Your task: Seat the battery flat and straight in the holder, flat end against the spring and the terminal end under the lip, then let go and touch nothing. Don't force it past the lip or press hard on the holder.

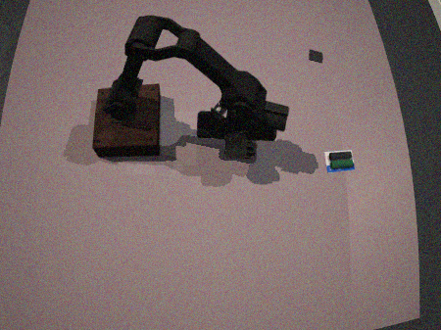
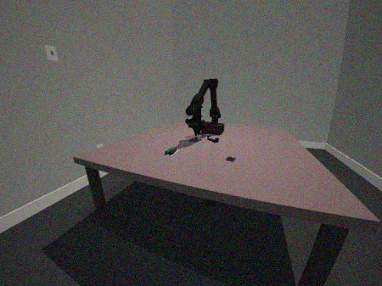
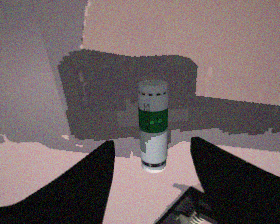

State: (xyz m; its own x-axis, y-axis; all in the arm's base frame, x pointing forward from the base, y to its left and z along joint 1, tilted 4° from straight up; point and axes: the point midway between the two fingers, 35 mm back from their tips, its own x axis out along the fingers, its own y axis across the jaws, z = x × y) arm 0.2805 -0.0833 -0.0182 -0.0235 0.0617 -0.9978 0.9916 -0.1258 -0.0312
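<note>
My gripper tip is now 30 mm above the battery.
</note>
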